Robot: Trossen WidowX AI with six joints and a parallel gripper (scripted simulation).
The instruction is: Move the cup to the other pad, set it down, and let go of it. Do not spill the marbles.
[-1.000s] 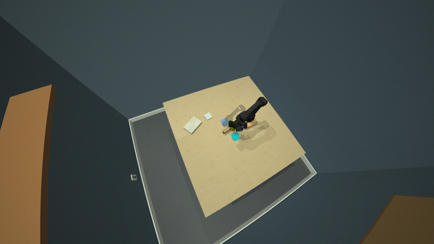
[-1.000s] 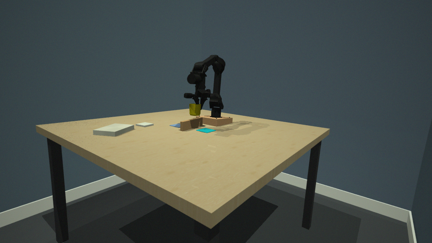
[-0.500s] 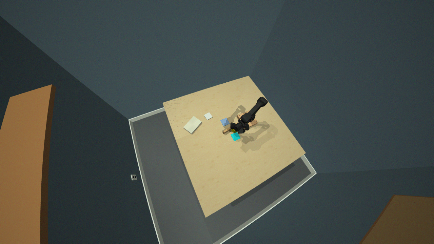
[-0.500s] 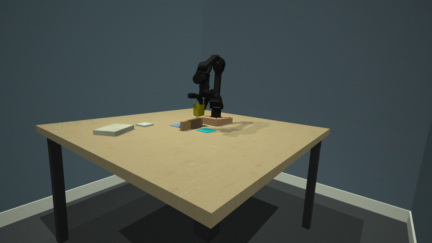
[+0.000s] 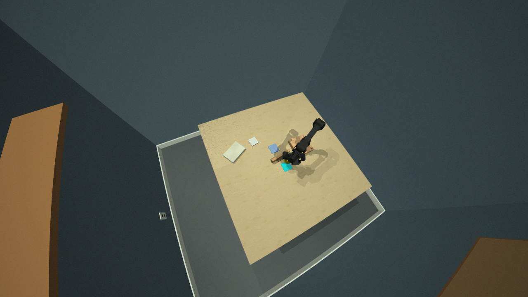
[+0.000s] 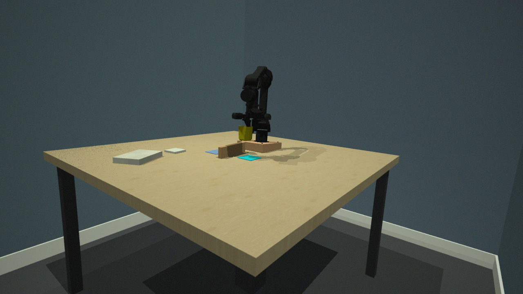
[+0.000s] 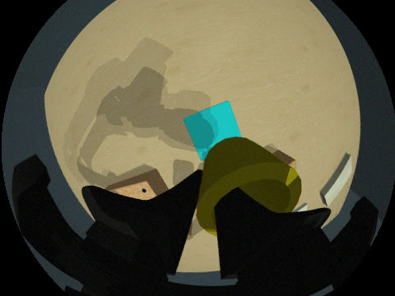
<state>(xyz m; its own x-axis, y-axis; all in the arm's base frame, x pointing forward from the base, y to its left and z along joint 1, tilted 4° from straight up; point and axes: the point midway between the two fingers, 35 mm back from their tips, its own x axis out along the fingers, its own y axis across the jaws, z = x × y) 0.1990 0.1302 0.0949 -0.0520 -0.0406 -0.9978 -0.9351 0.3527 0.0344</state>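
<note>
My gripper tip is now 5 cm short of the wooden bar, 9 cm to the left of it and 10 cm above it. Also, from my gripper tip: yellow cup (2 cm ahead, 1 cm to the right); small white tile (25 cm ahead, 31 cm to the right, 11 cm below); light blue pad (8 cm ahead, 19 cm to the right, 13 cm below).
</note>
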